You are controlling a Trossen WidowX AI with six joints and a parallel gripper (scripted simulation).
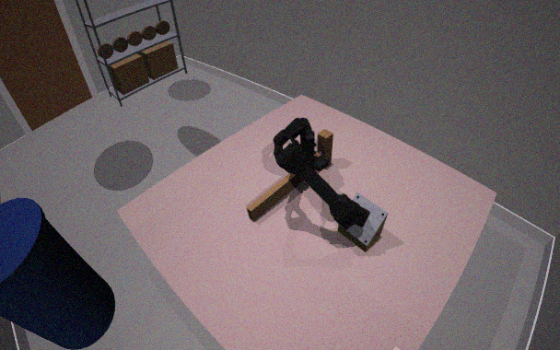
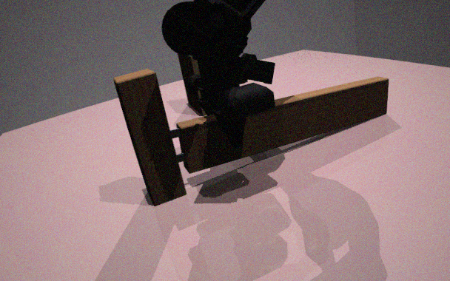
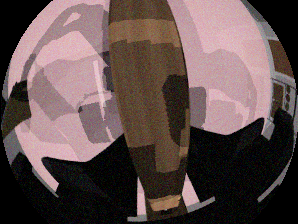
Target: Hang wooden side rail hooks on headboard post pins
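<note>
My gripper tip is 12 cm to the left of the headboard post and 4 cm below it.
</note>
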